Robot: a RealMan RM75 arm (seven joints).
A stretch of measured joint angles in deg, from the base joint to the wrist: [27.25, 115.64, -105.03, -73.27, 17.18, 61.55, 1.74]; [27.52, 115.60, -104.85, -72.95, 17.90, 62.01, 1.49]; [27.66, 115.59, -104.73, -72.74, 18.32, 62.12, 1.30]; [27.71, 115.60, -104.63, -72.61, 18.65, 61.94, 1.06]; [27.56, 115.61, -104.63, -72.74, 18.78, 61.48, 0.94]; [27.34, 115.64, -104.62, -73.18, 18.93, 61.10, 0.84]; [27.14, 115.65, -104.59, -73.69, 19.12, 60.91, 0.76]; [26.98, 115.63, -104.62, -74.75, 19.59, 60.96, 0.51]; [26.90, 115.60, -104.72, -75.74, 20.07, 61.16, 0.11]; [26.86, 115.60, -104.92, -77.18, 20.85, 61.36, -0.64]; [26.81, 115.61, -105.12, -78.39, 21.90, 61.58, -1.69]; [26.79, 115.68, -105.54, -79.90, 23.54, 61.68, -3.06]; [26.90, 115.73, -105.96, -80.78, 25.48, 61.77, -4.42]
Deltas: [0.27, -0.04, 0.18, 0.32, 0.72, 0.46, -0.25]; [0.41, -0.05, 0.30, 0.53, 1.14, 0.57, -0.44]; [0.46, -0.04, 0.40, 0.66, 1.47, 0.39, -0.68]; [0.31, -0.03, 0.40, 0.53, 1.60, -0.07, -0.80]; [0.09, 0.00, 0.41, 0.09, 1.75, -0.45, -0.90]; [-0.11, 0.01, 0.44, -0.42, 1.94, -0.64, -0.98]; [-0.27, -0.01, 0.41, -1.48, 2.41, -0.59, -1.23]; [-0.35, -0.04, 0.31, -2.47, 2.89, -0.39, -1.63]; [-0.39, -0.04, 0.11, -3.91, 3.67, -0.19, -2.38]; [-0.44, -0.03, -0.09, -5.12, 4.72, 0.03, -3.43]; [-0.46, 0.04, -0.51, -6.63, 6.36, 0.13, -4.80]; [-0.35, 0.09, -0.93, -7.51, 8.30, 0.22, -6.16]
